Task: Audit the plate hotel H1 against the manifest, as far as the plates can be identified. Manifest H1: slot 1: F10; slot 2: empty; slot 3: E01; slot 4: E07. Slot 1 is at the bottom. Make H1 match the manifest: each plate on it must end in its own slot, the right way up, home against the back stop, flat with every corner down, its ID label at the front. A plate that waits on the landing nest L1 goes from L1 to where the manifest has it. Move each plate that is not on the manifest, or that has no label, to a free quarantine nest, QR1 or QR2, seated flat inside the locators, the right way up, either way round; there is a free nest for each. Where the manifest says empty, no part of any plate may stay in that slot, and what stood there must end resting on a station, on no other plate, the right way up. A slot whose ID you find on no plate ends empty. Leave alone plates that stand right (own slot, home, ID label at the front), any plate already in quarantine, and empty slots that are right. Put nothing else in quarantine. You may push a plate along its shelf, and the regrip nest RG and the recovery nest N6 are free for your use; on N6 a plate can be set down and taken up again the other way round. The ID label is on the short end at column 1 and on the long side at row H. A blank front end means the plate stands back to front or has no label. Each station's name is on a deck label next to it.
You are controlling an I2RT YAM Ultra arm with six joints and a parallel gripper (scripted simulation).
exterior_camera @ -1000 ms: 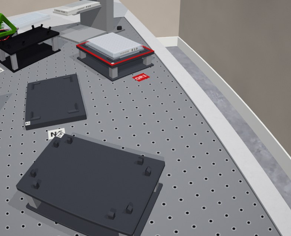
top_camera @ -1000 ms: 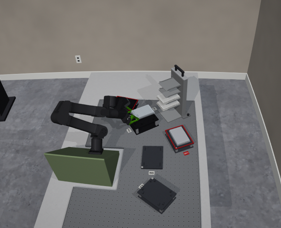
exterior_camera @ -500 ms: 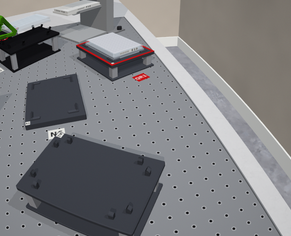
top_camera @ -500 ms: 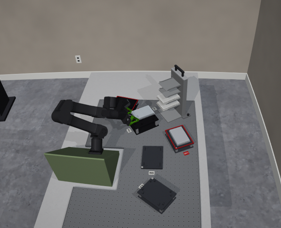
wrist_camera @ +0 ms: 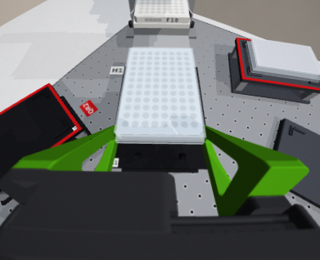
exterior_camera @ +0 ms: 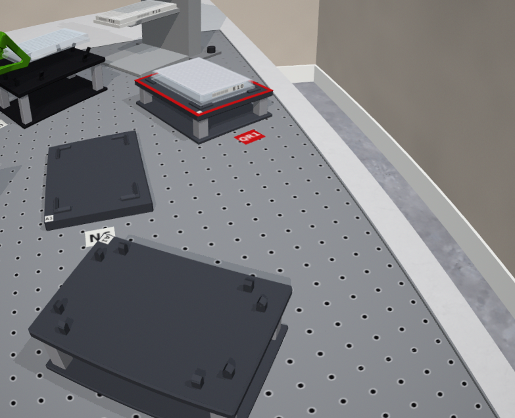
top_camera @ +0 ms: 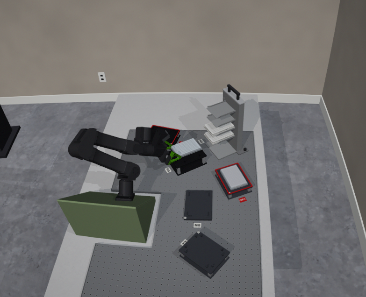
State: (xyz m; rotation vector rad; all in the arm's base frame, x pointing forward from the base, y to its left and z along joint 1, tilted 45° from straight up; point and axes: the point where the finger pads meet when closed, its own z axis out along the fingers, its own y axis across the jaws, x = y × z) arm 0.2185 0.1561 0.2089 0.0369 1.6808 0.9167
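Right now the black regrip nest RG is 5 cm ahead of my hand, 2 cm to the left of it and 4 cm below it. Round my hand: flat N6 pad (9 cm ahead, 25 cm to the right, 9 cm below); then H1 deck label (13 cm ahead, 17 cm to the left, 10 cm below); then red-rimmed nest QR2 (8 cm behind, 20 cm to the left, 6 cm below).
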